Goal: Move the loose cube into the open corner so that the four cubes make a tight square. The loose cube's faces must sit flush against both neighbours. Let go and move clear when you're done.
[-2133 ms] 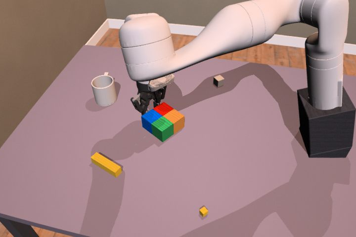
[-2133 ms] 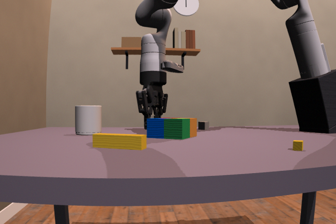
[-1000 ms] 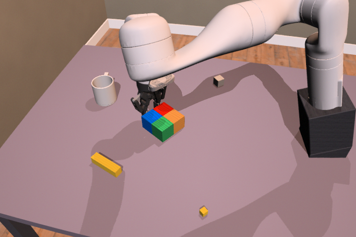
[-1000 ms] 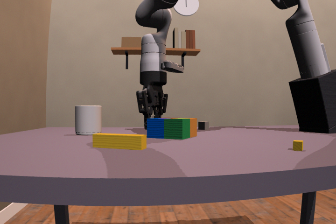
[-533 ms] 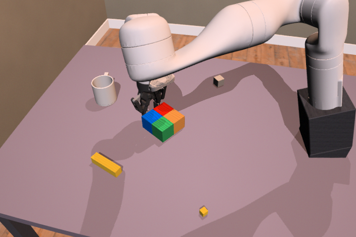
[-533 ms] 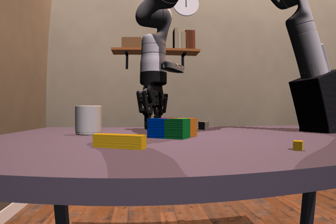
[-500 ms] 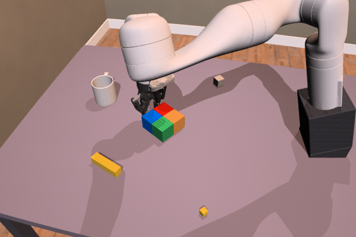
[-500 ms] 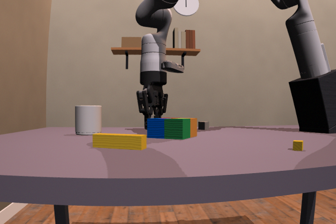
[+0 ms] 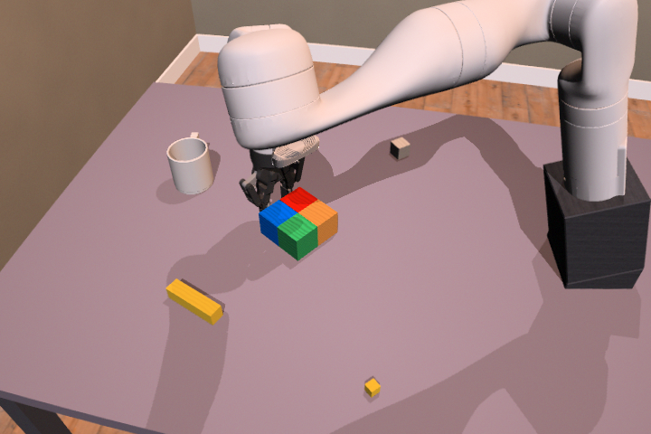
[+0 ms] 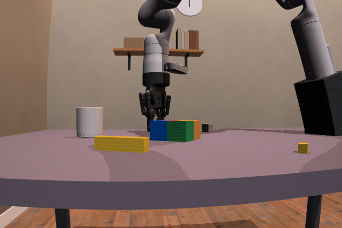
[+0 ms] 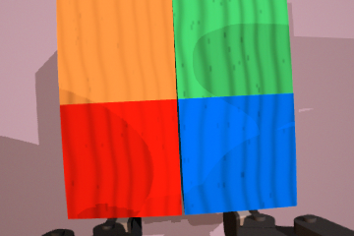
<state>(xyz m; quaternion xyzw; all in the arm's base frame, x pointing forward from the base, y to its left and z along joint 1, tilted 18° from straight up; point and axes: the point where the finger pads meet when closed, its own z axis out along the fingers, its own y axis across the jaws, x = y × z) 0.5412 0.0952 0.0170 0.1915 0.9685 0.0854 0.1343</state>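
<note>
The red cube lies 4 cm behind my hand, 1 cm to the right of it and 1 cm below it. Round my hand: orange cube 9 cm behind, 1 cm to the left, 1 cm below; then blue cube 2 cm behind, 4 cm to the left, 1 cm below; then green cube 7 cm behind, 5 cm to the left, 1 cm below.
</note>
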